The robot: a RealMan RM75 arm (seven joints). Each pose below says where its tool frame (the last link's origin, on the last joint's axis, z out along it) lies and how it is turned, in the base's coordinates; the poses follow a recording.
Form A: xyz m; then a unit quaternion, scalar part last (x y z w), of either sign.
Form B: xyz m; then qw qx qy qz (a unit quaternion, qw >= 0). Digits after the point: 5 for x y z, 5 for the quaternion.
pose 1, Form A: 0.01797 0.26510 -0.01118 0.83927 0.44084 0.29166 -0.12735
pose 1, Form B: 0.01797 0.26510 -0.01118 0.12735 -0.83927 -0.44084 -0.29166
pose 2, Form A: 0.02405 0.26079 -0.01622 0.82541 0.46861 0.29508 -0.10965
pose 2, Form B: 0.02405 0.26079 -0.01622 0.10965 -0.82541 -0.46861 -0.29508
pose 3, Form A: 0.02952 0.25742 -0.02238 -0.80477 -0.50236 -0.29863 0.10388
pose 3, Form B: 0.02952 0.25742 -0.02238 0.10388 -0.80477 -0.50236 -0.29863
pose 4, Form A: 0.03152 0.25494 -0.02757 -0.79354 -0.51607 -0.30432 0.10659
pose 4, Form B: 0.03152 0.25494 -0.02757 0.10659 -0.79354 -0.51607 -0.30432
